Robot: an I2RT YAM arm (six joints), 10 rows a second.
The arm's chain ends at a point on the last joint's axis. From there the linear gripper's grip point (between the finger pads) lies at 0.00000 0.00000 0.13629 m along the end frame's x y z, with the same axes.
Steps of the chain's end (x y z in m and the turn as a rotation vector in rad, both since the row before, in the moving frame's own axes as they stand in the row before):
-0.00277, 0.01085, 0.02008, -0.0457, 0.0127, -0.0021
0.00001, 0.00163, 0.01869, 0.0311, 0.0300, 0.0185
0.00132, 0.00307, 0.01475, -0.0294, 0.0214, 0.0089
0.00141, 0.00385, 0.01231, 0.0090, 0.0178, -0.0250
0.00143, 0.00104, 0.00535, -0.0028, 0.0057, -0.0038
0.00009, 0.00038, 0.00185, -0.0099, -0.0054, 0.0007
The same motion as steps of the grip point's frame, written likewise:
-0.00103, 0.01707, 0.01993, -0.0457, 0.0127, -0.0021
0.00414, -0.00257, 0.01856, 0.0311, 0.0300, 0.0185
0.00422, 0.00709, 0.01466, -0.0294, 0.0214, 0.0089
0.00382, 0.00259, 0.01228, 0.0090, 0.0178, -0.0250
0.00221, 0.00142, 0.00535, -0.0028, 0.0057, -0.0038
-0.00065, 0.00173, 0.00184, -0.0099, -0.0054, 0.0007

